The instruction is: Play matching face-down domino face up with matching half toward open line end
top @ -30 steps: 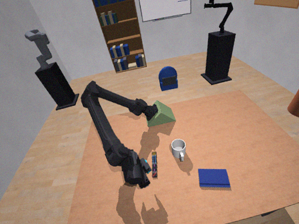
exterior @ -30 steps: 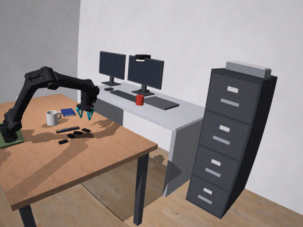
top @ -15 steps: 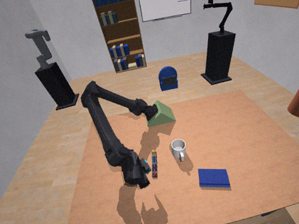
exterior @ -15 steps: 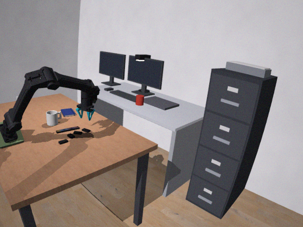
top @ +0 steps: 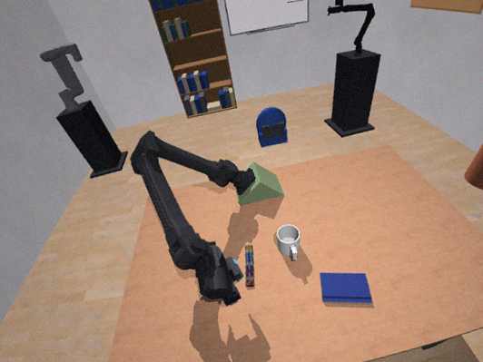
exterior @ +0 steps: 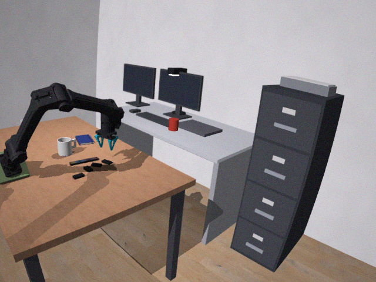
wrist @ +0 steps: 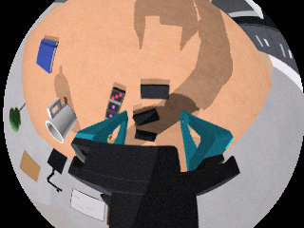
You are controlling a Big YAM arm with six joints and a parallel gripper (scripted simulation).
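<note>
My gripper is now 90 mm above the domino. Also, from my hand: blue book 380 mm to the left, 80 mm below, 80 mm ahead.
</note>
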